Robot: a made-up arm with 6 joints. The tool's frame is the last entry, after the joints. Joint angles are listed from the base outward.
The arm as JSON. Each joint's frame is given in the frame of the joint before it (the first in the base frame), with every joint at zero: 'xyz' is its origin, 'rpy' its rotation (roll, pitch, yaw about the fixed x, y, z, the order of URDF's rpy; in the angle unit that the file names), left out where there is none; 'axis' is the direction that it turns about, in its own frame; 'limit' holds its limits. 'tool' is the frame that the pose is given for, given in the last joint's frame.
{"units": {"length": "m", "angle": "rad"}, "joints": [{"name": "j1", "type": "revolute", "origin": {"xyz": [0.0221, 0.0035, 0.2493], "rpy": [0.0, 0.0, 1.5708]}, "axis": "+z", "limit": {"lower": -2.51, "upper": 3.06}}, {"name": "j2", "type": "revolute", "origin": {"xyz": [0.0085, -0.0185, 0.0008], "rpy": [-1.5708, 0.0, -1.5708]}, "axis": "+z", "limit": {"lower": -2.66, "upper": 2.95}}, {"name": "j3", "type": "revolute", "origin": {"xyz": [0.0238, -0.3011, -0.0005], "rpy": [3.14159, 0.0, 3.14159]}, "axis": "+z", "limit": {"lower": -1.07, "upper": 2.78}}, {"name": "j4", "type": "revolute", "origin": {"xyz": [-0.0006, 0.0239, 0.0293], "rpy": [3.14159, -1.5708, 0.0]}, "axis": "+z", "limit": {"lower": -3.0, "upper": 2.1}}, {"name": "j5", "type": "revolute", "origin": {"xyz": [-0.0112, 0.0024, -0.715], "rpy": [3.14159, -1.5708, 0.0]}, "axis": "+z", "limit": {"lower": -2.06, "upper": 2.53}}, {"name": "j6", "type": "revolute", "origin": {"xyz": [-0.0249, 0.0, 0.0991], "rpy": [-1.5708, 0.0, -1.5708]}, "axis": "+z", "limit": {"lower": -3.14, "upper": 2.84}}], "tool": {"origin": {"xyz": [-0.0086, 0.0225, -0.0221], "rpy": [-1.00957, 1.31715, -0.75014]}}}
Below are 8 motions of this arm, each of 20 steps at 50 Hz.
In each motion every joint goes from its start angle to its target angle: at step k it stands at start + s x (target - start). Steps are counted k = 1, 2, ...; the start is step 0. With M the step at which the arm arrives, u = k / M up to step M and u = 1 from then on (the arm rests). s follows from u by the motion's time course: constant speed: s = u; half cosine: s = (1 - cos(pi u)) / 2; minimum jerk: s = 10 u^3 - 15 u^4 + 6 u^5.
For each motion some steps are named. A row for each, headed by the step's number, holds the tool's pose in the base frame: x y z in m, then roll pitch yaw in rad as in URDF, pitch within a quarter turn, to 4 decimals.
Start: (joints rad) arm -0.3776 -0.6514 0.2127 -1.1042 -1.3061 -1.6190
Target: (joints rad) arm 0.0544 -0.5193 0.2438 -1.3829 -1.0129 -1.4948
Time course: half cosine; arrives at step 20
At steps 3, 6, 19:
3: 0.4191 -0.1683 1.0001 1.9755 0.3150 0.6547
6: 0.4426 -0.1433 0.9962 1.9852 0.2632 0.7288
19: 0.5323 0.0195 0.9722 2.0604 0.0009 1.0711

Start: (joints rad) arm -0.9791 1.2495 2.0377 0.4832 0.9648 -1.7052
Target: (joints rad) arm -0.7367 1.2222 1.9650 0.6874 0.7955 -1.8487
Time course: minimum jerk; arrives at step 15
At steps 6, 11, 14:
6: 0.4577 -0.6518 0.8793 -0.0159 -1.3392 0.2142
11: 0.5577 -0.5896 0.8782 0.2907 -1.2226 0.0101
14: 0.5779 -0.5745 0.8778 0.3317 -1.1966 -0.0100

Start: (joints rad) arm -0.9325 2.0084 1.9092 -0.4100 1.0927 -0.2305
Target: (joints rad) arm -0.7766 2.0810 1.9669 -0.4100 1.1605 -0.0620
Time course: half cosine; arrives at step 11
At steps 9, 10, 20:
9: 0.6612 -0.7789 -0.0103 0.8314 -0.8790 -1.8270
10: 0.6678 -0.7725 -0.0121 0.8262 -0.8830 -1.8232
20: 0.6701 -0.7703 -0.0127 0.8245 -0.8843 -1.8219

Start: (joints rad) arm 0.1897 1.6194 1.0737 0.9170 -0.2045 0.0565
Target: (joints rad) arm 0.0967 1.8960 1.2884 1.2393 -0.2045 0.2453
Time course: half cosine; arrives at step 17
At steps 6, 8, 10, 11, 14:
6: 0.9895 0.0905 -0.1972 -1.4324 0.4336 0.0756
8: 0.9843 0.0756 -0.2162 -1.5150 0.4444 0.0752
10: 0.9780 0.0605 -0.2358 -1.6004 0.4571 0.0745
11: 0.9747 0.0535 -0.2450 -1.6405 0.4635 0.0741
14: 0.9659 0.0373 -0.2663 -1.7347 0.4799 0.0725

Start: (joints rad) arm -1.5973 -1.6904 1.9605 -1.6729 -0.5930 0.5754
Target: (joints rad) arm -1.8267 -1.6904 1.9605 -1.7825 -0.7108 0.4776
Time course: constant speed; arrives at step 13
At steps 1, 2, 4, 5, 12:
1: 0.0920 0.9788 -0.0438 -2.4912 0.4677 1.1265
2: 0.1098 0.9768 -0.0442 -2.4814 0.4680 1.0978
4: 0.1454 0.9719 -0.0449 -2.4620 0.4688 1.0404
5: 0.1631 0.9689 -0.0452 -2.4524 0.4693 1.0117
12: 0.2845 0.9391 -0.0478 -2.3874 0.4758 0.8094

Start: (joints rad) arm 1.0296 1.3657 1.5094 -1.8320 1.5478 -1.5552
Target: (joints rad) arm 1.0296 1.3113 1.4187 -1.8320 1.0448 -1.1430
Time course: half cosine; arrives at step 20
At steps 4, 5, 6, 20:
4: 0.5926 0.8551 0.2757 3.0579 0.4075 -0.2230
5: 0.5937 0.8559 0.2758 3.0399 0.4069 -0.2005
6: 0.5950 0.8569 0.2759 3.0187 0.4061 -0.1743
20: 0.6069 0.8740 0.2771 2.7200 0.3832 0.1599

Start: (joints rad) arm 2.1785 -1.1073 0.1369 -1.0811 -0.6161 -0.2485
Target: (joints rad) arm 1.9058 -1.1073 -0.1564 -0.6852 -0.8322 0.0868
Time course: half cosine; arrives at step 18
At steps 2, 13, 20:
2: -0.0086 0.0980 1.0854 0.6178 -0.7565 2.5893
13: -0.0275 0.2421 0.9799 0.2027 -0.4180 2.2453
20: -0.0210 0.2721 0.9519 0.1038 -0.3369 2.1729

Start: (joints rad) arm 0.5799 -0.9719 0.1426 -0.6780 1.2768 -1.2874
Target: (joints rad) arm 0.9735 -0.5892 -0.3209 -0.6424 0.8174 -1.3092
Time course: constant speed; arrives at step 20
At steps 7, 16, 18, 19, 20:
7: 0.3383 0.1310 0.9752 3.1122 -0.8210 -0.8661
16: 0.4362 0.3422 0.7856 2.3471 -0.7323 -0.0336
18: 0.4422 0.3854 0.7346 2.2157 -0.6650 0.1164
19: 0.4431 0.4060 0.7081 2.1569 -0.6269 0.1848
20: 0.4427 0.4257 0.6811 2.1026 -0.5862 0.2490

